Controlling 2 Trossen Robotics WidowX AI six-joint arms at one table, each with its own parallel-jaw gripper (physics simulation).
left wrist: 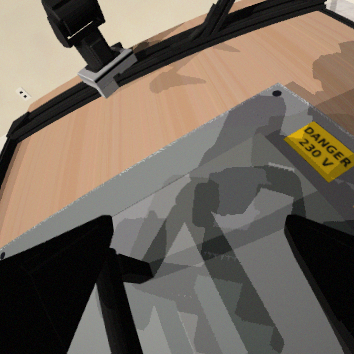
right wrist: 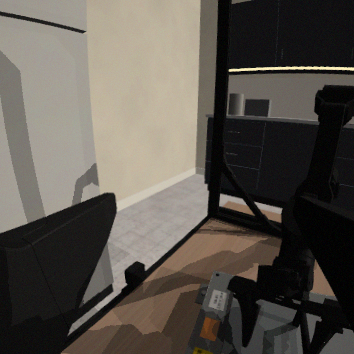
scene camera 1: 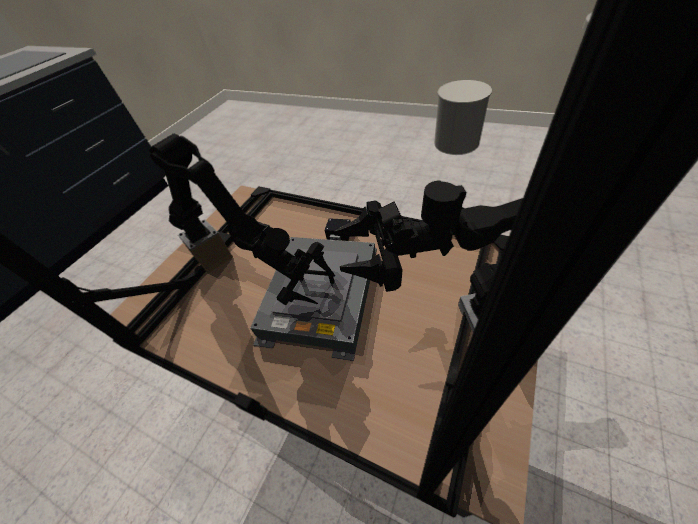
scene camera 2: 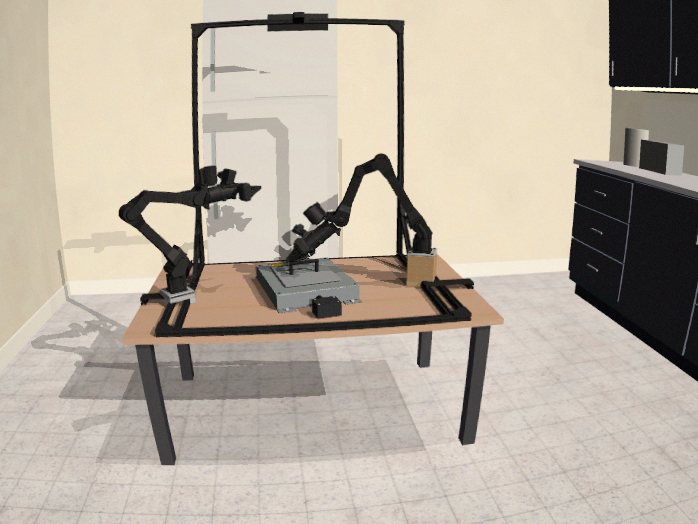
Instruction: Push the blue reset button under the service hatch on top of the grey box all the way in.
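Note:
The grey box (scene camera 1: 298, 338) (scene camera 2: 293, 298) (left wrist: 150, 175) stands on the table. Its service hatch (scene camera 2: 332, 276) (left wrist: 175, 240) lies flat on top, so the blue reset button does not show. A black bar handle (scene camera 2: 304, 262) (left wrist: 120, 300) stands up from the hatch. My left gripper (scene camera 1: 325, 291) (scene camera 2: 288, 260) (left wrist: 199, 223) is open, low over the hatch, its fingers on either side of the handle; the handle is nearer the left-hand finger in the left wrist view. My right gripper (scene camera 1: 340, 251) (scene camera 2: 259, 188) (right wrist: 206, 203) is open and empty, raised high above the table.
A small black box (scene camera 1: 338, 227) (scene camera 2: 327, 306) stands beside the grey box. White, orange (scene camera 1: 302, 326) and yellow (scene camera 1: 325, 328) (left wrist: 322, 152) labels lie along the box top's edge. A wooden block (scene camera 1: 214, 253) (scene camera 2: 421, 269) supports the left arm. Black frame rails (scene camera 2: 315, 328) edge the table.

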